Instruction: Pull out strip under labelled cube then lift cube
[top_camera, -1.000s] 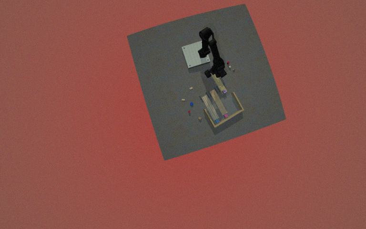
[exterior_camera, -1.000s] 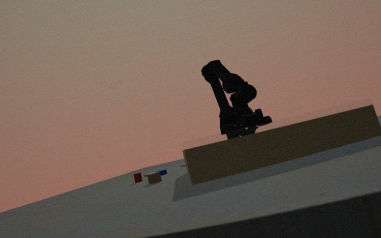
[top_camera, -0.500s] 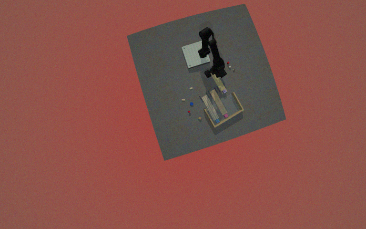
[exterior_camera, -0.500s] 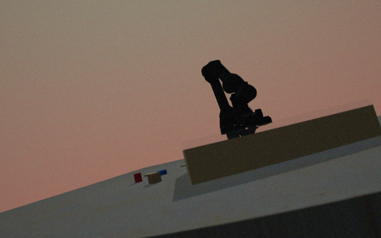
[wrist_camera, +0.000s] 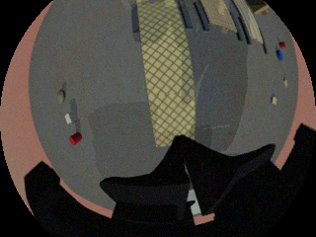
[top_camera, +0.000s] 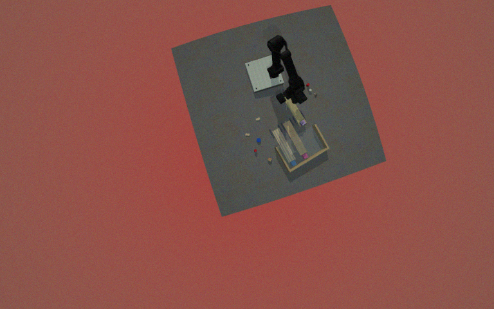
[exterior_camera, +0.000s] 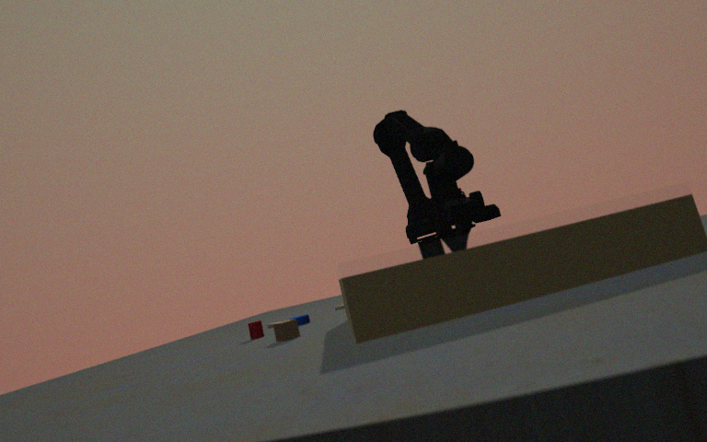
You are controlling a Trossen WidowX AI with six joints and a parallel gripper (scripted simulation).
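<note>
Right now my gripper tip is 10 cm short of the tan checked strip, 3 cm to the right of it and 3 cm above it. The rest, counted from my gripper tip: blue block: 24 cm ahead, 27 cm to the right, 2 cm below; then tan block: 39 cm ahead, 23 cm to the right, 2 cm below; then labelled cube: 20 cm ahead, 5 cm to the left, 1 cm below.
</note>
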